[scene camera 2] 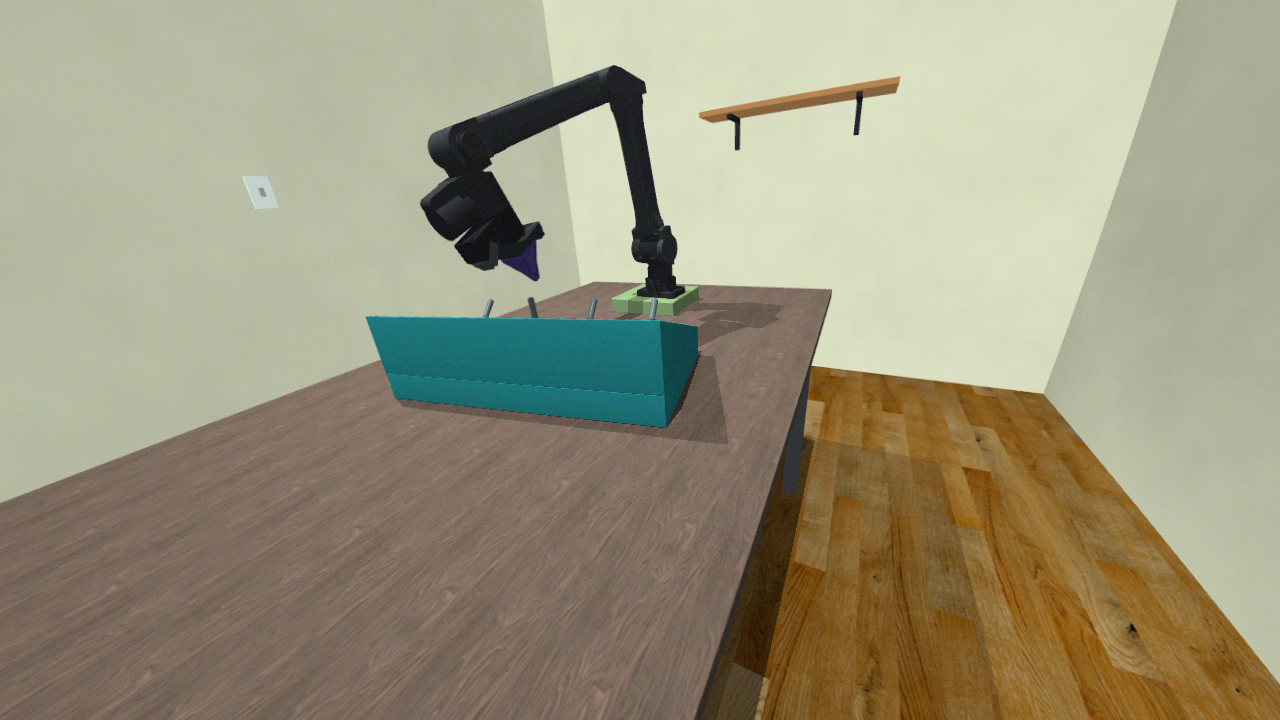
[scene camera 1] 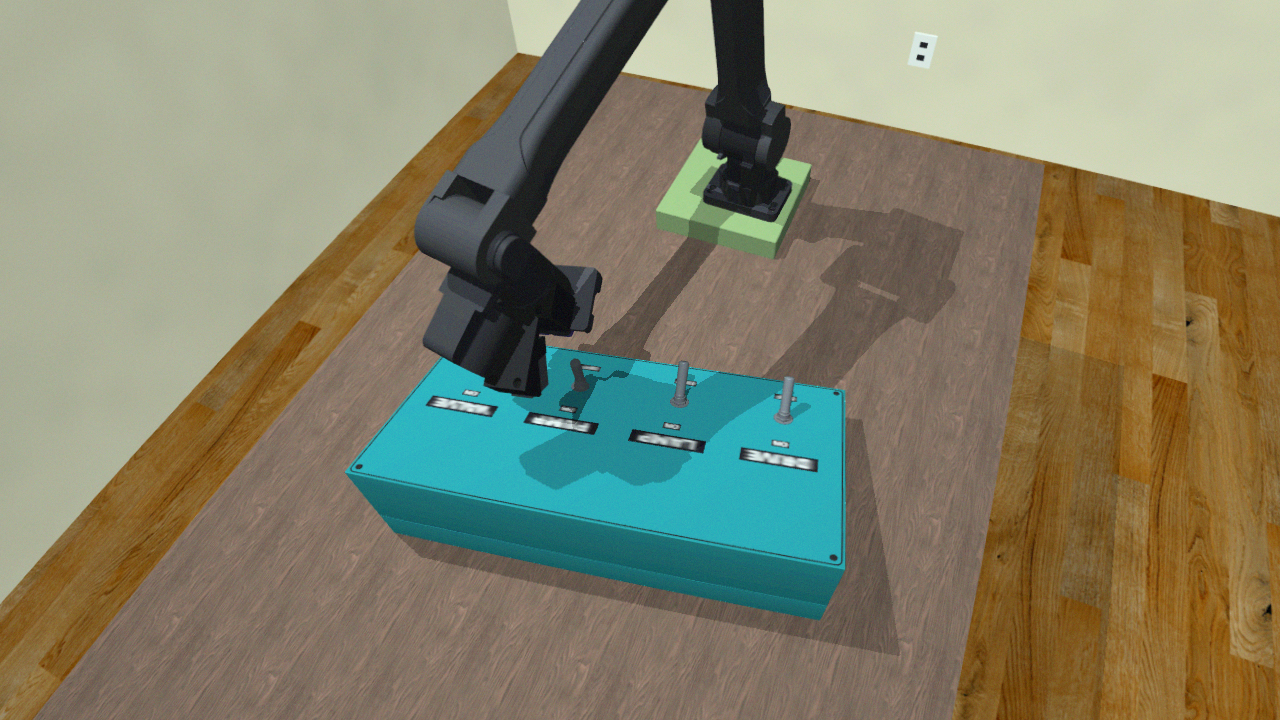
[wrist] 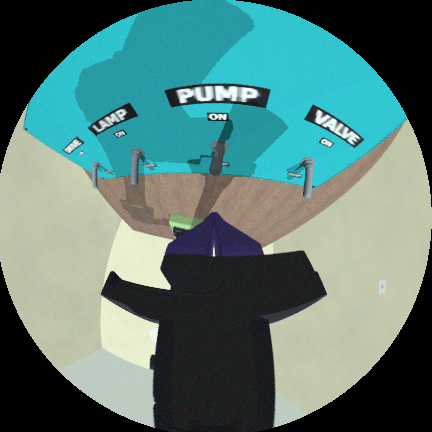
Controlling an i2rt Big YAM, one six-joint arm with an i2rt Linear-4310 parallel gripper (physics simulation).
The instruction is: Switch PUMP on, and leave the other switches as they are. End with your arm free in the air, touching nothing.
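Frame: origin at the arm's base, x ahead, y left, z up, level; centimetres.
Seen in the pictures: gripper, fingertip midpoint: (scene camera 2: 537,279) (scene camera 1: 579,321) (wrist: 213,216); arm's base, link origin: (scene camera 2: 661,293) (scene camera 1: 747,195).
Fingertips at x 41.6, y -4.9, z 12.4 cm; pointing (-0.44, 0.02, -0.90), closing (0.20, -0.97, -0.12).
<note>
Pixels of each thing's top centre, then the offset from my fingertips to it. Level surfaces: height alone.
- PUMP lever, top centre: (wrist: 214,173) (scene camera 1: 575,360) (scene camera 2: 530,297) dx +3.3, dy +0.9, dz -2.8 cm
- LAMP lever, top centre: (scene camera 1: 681,370) (wrist: 127,178) (scene camera 2: 590,299) dx -0.8, dy +12.3, dz -3.6 cm
- end lever, top centre: (scene camera 1: 788,386) (scene camera 2: 652,299) (wrist: 89,183) dx -3.7, dy +23.9, dz -3.6 cm
- VALVE lever, top centre: (wrist: 312,191) (scene camera 2: 486,300) dx +4.8, dy -11.1, dz -3.6 cm
- brown table, surface height: dz -16.2 cm
A teal switch box (scene camera 1: 572,528) (scene camera 2: 528,358) (wrist: 310,50) carries a row of grey toggles. The PUMP lever (scene camera 1: 578,374) (scene camera 2: 533,308) (wrist: 217,160) leans toward its ON mark, unlike its neighbours. The LAMP lever (scene camera 1: 682,383) (scene camera 2: 591,309) (wrist: 135,169) and the end lever (scene camera 1: 786,398) (scene camera 2: 653,309) (wrist: 95,176), whose blurred label looks like DRIVE, lean away from ON. The VALVE lever (scene camera 2: 487,308) (wrist: 308,180) also leans away from ON; the gripper hides it in scene camera 1. My gripper (scene camera 2: 536,276) (wrist: 213,216) is shut and empty, in the air above the box, touching nothing.
The arm's base stands on a green block (scene camera 1: 716,234) (scene camera 2: 631,305) (wrist: 182,220) behind the box, on the brown table (scene camera 1: 223,617) (scene camera 2: 358,555). The arm's shadow falls across the box top. A wall shelf (scene camera 2: 796,100) hangs far behind, at the right.
</note>
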